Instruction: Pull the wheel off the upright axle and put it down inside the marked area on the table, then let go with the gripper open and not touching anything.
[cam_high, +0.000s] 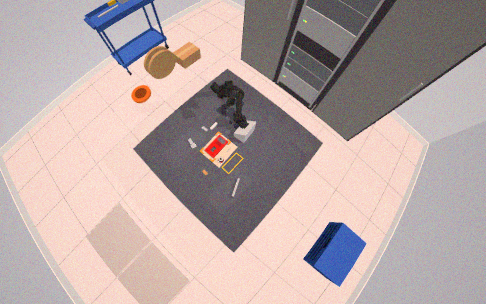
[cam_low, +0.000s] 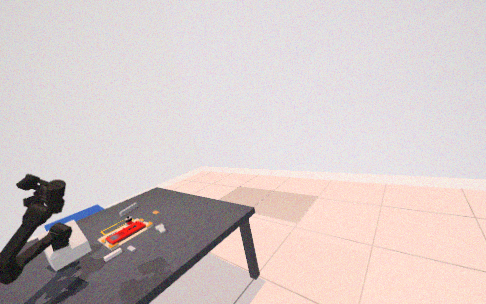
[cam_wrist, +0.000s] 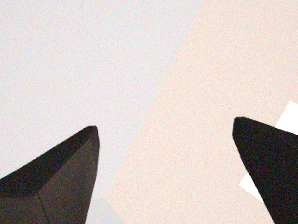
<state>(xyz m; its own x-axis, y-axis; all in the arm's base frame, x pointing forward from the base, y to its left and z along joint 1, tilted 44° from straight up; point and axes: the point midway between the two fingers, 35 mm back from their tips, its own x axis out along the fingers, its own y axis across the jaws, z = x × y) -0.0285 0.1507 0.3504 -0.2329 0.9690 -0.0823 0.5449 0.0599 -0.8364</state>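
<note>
The wheel lies 35 cm ahead of my gripper tip, 15 cm to the left of it and 45 cm below it.
</note>
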